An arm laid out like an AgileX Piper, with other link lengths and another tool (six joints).
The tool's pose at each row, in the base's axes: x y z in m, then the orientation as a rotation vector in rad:
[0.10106 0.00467 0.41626 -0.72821 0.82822 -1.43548]
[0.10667 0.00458 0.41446 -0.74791 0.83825 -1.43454]
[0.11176 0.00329 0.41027 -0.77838 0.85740 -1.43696]
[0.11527 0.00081 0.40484 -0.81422 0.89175 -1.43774]
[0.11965 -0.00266 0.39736 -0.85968 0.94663 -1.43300]
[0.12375 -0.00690 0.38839 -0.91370 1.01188 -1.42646]
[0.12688 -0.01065 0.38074 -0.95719 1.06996 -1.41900]
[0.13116 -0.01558 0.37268 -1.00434 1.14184 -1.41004]
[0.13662 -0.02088 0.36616 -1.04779 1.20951 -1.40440]
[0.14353 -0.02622 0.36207 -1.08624 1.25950 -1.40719]
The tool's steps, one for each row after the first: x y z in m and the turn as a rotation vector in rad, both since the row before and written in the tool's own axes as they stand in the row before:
[-0.00003 0.00455 0.00374 -0.01849 -0.00302 -0.00726]
[0.00127 0.00622 0.00219 -0.03019 -0.00049 -0.01416]
[0.00248 0.00645 0.00046 -0.04318 0.00609 -0.01390]
[0.00337 0.00869 0.00063 -0.06266 0.01242 -0.01243]
[0.00406 0.00993 0.00042 -0.07430 0.01504 -0.01527]
[0.00349 0.00835 0.00070 -0.06346 0.01496 -0.01096]
[0.00443 0.00907 0.00240 -0.07432 0.02184 -0.01132]
[0.00448 0.00765 0.00467 -0.06850 0.02319 -0.01326]
[0.00411 0.00515 0.00704 -0.05227 0.01969 -0.01891]

